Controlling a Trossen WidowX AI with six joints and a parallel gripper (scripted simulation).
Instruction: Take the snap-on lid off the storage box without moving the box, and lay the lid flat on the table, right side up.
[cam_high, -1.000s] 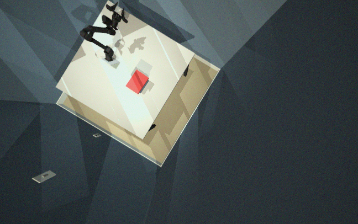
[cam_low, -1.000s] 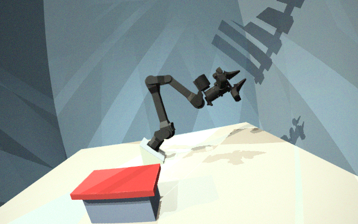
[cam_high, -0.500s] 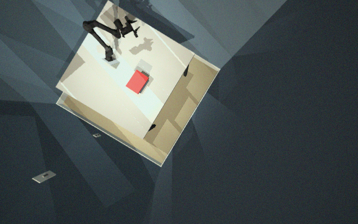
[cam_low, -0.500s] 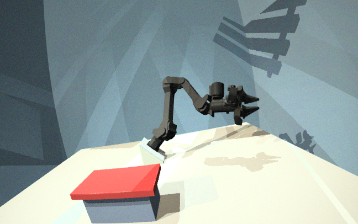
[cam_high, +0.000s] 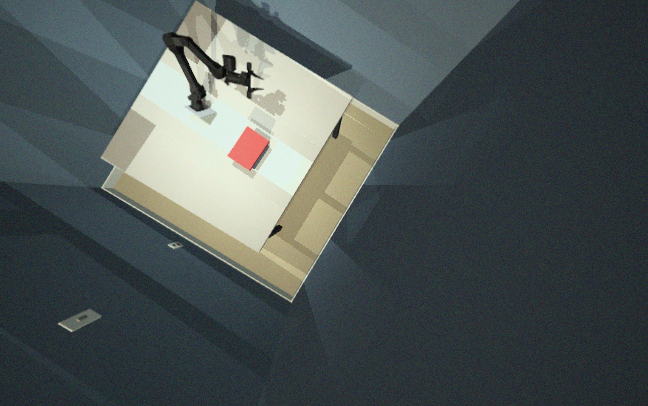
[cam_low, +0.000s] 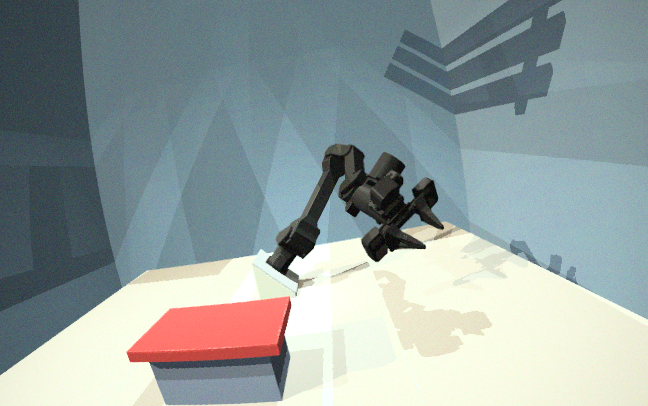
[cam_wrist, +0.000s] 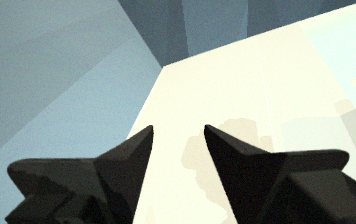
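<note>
Right now the red lid is 120 mm ahead of my gripper tip, 380 mm to the right of it and 60 mm below it. From my gripper tip the other things lie so: grey-blue storage box 120 mm ahead, 380 mm to the right, 110 mm below.
</note>
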